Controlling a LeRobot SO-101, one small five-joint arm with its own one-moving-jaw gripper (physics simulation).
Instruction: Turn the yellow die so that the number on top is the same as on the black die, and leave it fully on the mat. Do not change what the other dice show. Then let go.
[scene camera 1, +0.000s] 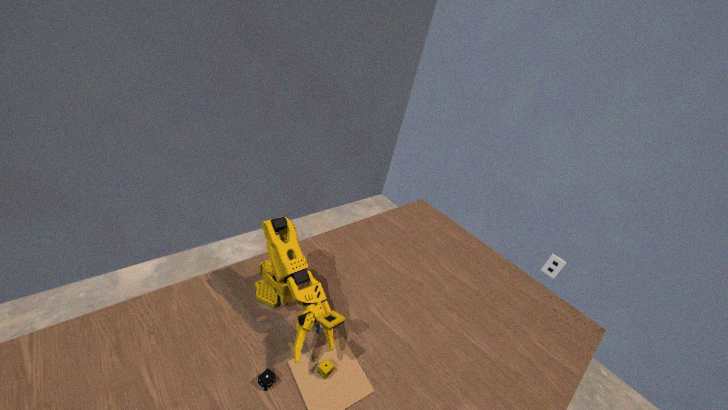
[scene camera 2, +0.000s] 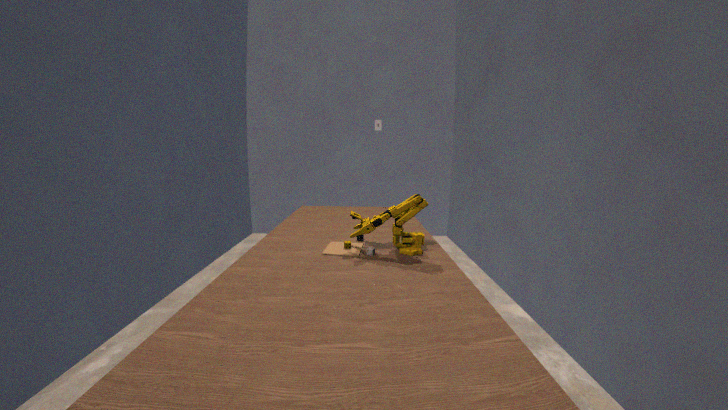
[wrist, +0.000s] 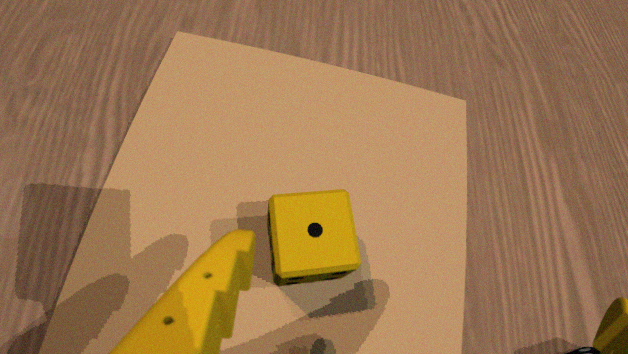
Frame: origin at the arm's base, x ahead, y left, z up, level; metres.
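Where they show: hand, its tool point: (scene camera 1: 330, 348) (scene camera 2: 350, 236) (wrist: 253, 252); arm's base, origin of its link: (scene camera 1: 280, 296) (scene camera 2: 404, 250).
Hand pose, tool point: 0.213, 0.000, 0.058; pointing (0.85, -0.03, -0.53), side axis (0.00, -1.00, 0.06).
Observation:
Each offset is from my tool point to the top centre of the thing, as dx, dy, dz. Level surfaces: height alone.
The yellow die @[+0.014, -0.016, -0.029] (scene camera 1: 325, 367) (scene camera 2: 347, 244) (wrist: 315, 225) lies flat on the tan mat @[+0.029, -0.010, -0.054] (scene camera 1: 342, 394) (scene camera 2: 333, 249) (wrist: 320, 110), with one pip on top. The black die @[-0.035, -0.125, -0.033] (scene camera 1: 266, 379) (scene camera 2: 360, 237) lies on the table beside the mat, and its top appears to show one pip. My gripper (scene camera 1: 314, 354) (scene camera 2: 353, 231) (wrist: 434, 266) is open and empty, above and to the base side of the yellow die, apart from it. In the wrist view, one jaw is left of the die and the other jaw's tip shows at the lower right edge.
A small grey object @[-0.077, +0.041, -0.033] (scene camera 1: 319, 329) (scene camera 2: 370, 251) is near the mat's base-side edge, partly hidden by the gripper in scene camera 1. The wooden table @[dz -0.058] (scene camera 1: 433, 285) (scene camera 2: 351, 325) (wrist: 540, 125) surrounds the mat. Arm shadows fall across the mat.

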